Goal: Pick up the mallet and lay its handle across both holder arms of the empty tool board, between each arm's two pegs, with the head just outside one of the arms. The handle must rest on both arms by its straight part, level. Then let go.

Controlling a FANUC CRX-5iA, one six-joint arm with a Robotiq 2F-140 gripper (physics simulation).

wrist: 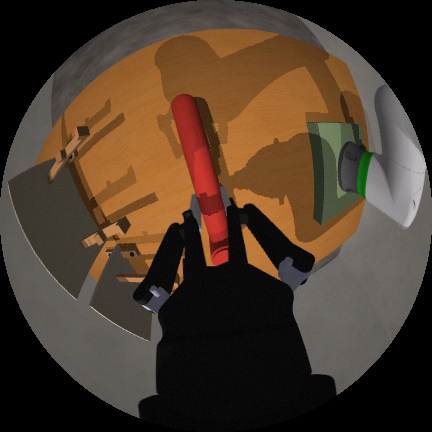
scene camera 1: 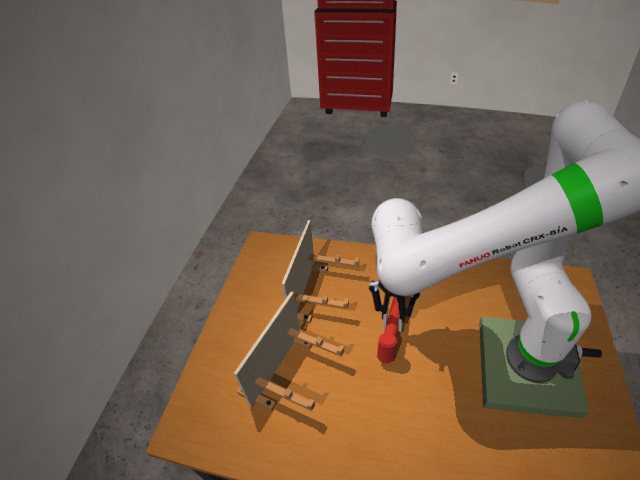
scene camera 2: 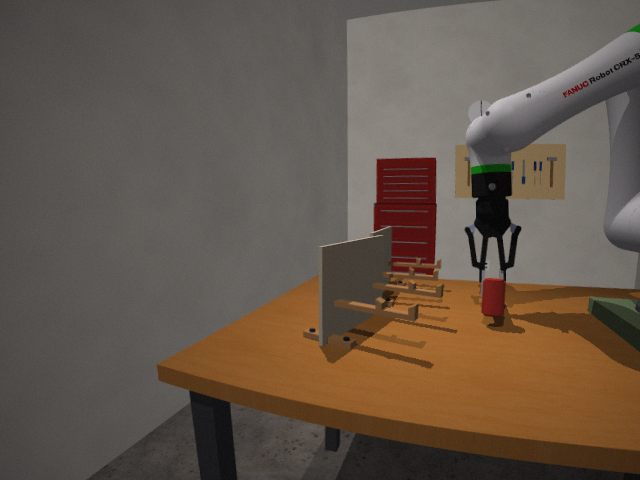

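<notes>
The red mallet [scene camera 1: 386, 348] [scene camera 2: 493, 297] [wrist: 192, 135] is held a little above the table, right of the boards. Its head is upright, towards scene camera 1, and its handle runs back under the wrist. My gripper [scene camera 1: 392, 324] [scene camera 2: 492, 289] [wrist: 209, 197] is shut on the handle near the head. The near tool board [scene camera 1: 268, 346] [scene camera 2: 351, 289] [wrist: 120, 295] and the far tool board [scene camera 1: 298, 263] [wrist: 50, 225] each have two wooden pegged arms, with no tool on them. In the wrist view the head is mostly hidden.
The green base plate [scene camera 1: 532, 403] [scene camera 2: 615, 320] [wrist: 318, 190] carries the robot at the right of the wooden table [scene camera 1: 413, 439] [scene camera 2: 465, 382]. The four arms point from the boards towards the mallet. A red cabinet [scene camera 1: 356, 62] [scene camera 2: 404, 222] stands by the back wall.
</notes>
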